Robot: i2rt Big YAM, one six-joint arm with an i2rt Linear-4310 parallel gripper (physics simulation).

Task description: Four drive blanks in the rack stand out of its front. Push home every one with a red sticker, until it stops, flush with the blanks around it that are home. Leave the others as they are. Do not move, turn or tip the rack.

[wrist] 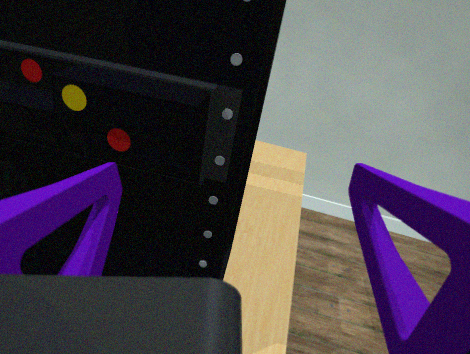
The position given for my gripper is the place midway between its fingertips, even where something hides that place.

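Visible: my gripper (pixel 235 176); a rack (pixel 175 101) is visible too.
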